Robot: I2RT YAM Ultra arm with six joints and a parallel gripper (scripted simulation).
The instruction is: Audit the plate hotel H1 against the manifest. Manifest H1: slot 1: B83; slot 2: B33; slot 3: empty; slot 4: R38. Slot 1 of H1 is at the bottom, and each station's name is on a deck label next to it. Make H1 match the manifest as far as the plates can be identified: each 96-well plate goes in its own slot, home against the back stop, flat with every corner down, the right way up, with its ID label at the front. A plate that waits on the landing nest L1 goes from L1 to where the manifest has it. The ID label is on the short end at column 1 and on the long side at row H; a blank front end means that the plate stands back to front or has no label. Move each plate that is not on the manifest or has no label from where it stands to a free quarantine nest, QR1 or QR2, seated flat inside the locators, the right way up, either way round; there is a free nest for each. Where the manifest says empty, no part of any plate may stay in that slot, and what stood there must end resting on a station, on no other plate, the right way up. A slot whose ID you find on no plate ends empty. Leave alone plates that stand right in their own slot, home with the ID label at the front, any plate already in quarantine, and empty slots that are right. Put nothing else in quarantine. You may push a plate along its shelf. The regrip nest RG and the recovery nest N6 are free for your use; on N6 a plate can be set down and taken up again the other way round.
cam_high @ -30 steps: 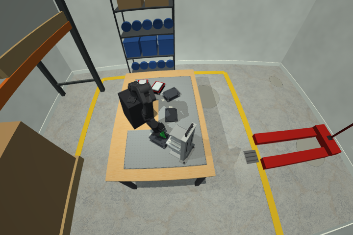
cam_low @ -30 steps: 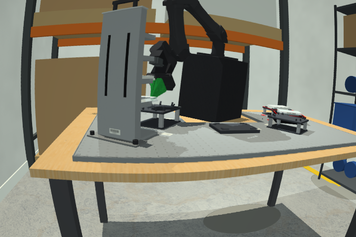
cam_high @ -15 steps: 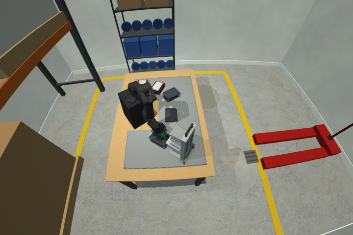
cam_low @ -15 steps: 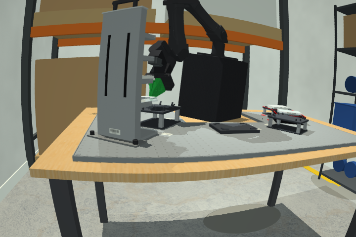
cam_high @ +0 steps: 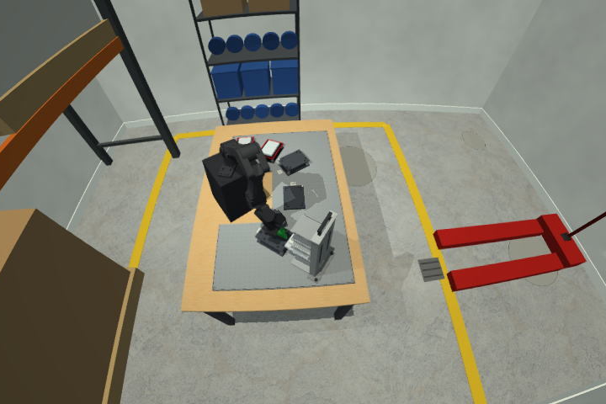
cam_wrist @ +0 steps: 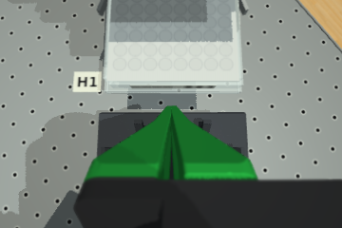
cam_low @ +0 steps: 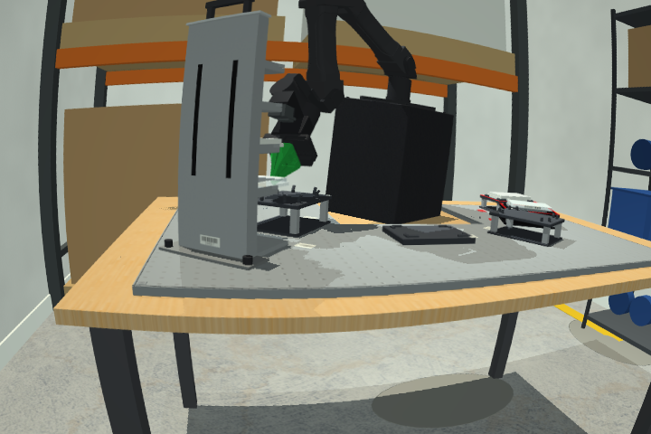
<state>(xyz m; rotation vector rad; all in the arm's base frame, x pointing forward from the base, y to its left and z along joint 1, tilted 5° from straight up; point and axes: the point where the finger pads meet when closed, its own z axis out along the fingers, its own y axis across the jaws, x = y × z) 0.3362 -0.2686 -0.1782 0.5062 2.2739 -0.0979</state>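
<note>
Now: the dark regrip nest 6 cm behind my hand, 3 cm to the left of it and 5 cm below it. From my hand the other things lie so: RG label (16 cm behind, 7 cm to the left, 10 cm below); grey plate hotel H1 (17 cm ahead, 7 cm to the right, 9 cm above); H1 deck label (9 cm ahead, 7 cm to the left, 10 cm below).
</note>
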